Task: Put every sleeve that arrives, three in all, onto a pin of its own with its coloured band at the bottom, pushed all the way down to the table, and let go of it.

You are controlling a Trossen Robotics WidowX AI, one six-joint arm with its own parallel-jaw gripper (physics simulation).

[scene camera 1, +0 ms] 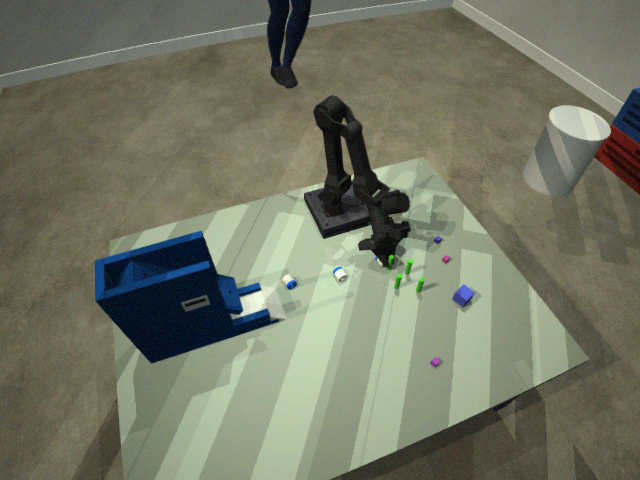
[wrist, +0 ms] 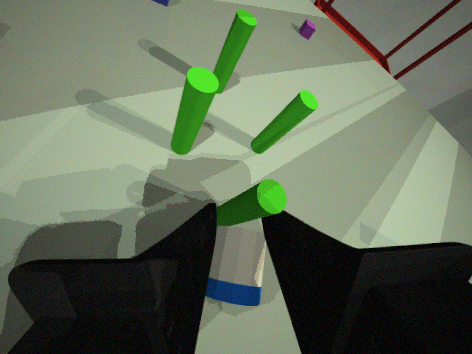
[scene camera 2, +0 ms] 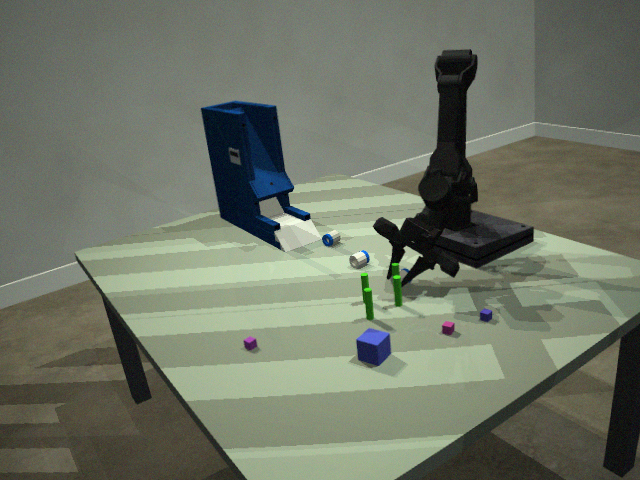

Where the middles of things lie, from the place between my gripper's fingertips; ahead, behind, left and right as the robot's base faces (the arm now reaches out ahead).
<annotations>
The blue dispenser box (scene camera 1: 167, 298) lies 54 cm to the right of my hand, 14 cm above it and 4 cm ahead of it.
</annotations>
